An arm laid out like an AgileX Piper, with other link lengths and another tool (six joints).
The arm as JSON. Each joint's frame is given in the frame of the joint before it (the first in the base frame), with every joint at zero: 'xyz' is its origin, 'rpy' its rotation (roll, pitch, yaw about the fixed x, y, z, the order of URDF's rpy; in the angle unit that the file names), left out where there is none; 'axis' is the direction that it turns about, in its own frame. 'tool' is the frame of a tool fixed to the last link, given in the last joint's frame.
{
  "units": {
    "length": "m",
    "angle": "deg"
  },
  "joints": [
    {
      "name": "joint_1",
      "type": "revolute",
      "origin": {
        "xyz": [
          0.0,
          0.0,
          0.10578
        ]
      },
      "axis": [
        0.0,
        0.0,
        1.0
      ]
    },
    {
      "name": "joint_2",
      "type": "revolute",
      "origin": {
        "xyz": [
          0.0,
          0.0,
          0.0
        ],
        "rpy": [
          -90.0,
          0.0,
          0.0
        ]
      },
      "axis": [
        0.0,
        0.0,
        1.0
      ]
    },
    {
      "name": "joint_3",
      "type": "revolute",
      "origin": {
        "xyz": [
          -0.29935,
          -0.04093,
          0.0
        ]
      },
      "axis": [
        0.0,
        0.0,
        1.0
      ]
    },
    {
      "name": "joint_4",
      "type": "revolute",
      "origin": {
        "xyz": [
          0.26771,
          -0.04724,
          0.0
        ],
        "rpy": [
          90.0,
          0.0,
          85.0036
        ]
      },
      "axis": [
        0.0,
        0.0,
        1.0
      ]
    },
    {
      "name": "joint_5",
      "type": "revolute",
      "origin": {
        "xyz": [
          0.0,
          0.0,
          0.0
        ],
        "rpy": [
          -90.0,
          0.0,
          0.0
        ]
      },
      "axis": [
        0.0,
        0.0,
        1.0
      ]
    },
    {
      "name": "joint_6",
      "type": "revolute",
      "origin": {
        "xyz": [
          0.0,
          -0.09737,
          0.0
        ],
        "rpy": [
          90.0,
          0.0,
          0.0
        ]
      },
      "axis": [
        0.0,
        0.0,
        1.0
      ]
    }
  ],
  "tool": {
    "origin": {
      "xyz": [
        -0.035,
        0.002,
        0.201
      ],
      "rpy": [
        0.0,
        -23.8,
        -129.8
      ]
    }
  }
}
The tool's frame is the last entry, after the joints.
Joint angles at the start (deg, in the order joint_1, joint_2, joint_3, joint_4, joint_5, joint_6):
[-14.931 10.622 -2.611 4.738 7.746 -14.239]
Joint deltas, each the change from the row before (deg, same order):
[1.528 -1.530 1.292 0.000 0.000 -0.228]
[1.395 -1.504 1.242 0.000 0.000 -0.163]
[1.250 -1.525 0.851 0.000 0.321 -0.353]
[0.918 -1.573 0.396 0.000 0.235 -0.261]
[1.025 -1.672 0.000 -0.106 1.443 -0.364]
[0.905 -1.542 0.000 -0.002 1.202 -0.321]
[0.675 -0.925 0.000 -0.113 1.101 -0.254]
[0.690 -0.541 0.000 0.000 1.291 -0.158]
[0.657 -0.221 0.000 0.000 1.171 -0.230]
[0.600 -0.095 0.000 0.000 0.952 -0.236]
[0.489 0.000 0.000 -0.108 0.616 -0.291]
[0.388 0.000 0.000 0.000 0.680 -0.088]
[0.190 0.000 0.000 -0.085 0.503 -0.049]
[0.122 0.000 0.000 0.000 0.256 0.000]
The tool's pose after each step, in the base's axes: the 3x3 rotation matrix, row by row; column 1 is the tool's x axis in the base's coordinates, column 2 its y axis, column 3 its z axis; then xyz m. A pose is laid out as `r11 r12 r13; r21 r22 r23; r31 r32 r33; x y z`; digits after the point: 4 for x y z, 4 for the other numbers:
0.3792 -0.2833 0.8809; -0.6957 -0.7150 0.0696; 0.6101 -0.6392 -0.4682; 0.2769 -0.0544 0.1833
0.3940 -0.2629 0.8807; -0.6838 -0.7242 0.0897; 0.6142 -0.6375 -0.4651; 0.2761 -0.0471 0.1783
0.4068 -0.2427 0.8807; -0.6700 -0.7346 0.1070; 0.6210 -0.6336 -0.4614; 0.2751 -0.0404 0.1755
0.4084 -0.2203 0.8858; -0.6584 -0.7432 0.1187; 0.6322 -0.6317 -0.4486; 0.2737 -0.0354 0.1779
0.4203 -0.2029 0.8844; -0.6442 -0.7531 0.1333; 0.6390 -0.6258 -0.4473; 0.2720 -0.0293 0.1783
0.4286 -0.1858 0.8842; -0.6323 -0.7607 0.1467; 0.6454 -0.6219 -0.4436; 0.2703 -0.0240 0.1793
0.4398 -0.1775 0.8804; -0.6224 -0.7670 0.1562; 0.6475 -0.6167 -0.4478; 0.2693 -0.0201 0.1779
0.4571 -0.1747 0.8721; -0.6152 -0.7702 0.1681; 0.6423 -0.6134 -0.4596; 0.2686 -0.0161 0.1737
0.4762 -0.1744 0.8619; -0.6073 -0.7740 0.1790; 0.6359 -0.6087 -0.4745; 0.2682 -0.0123 0.1686
0.4934 -0.1738 0.8523; -0.5995 -0.7778 0.1885; 0.6302 -0.6040 -0.4880; 0.2679 -0.0090 0.1640
0.5065 -0.1726 0.8448; -0.5907 -0.7832 0.1942; 0.6281 -0.5974 -0.4986; 0.2677 -0.0063 0.1607
0.5187 -0.1734 0.8372; -0.5862 -0.7849 0.2006; 0.6224 -0.5948 -0.5087; 0.2674 -0.0042 0.1572
0.5266 -0.1755 0.8318; -0.5830 -0.7867 0.2031; 0.6187 -0.5919 -0.5165; 0.2671 -0.0031 0.1545
0.5307 -0.1761 0.8290; -0.5819 -0.7869 0.2053; 0.6162 -0.5914 -0.5201; 0.2670 -0.0024 0.1532

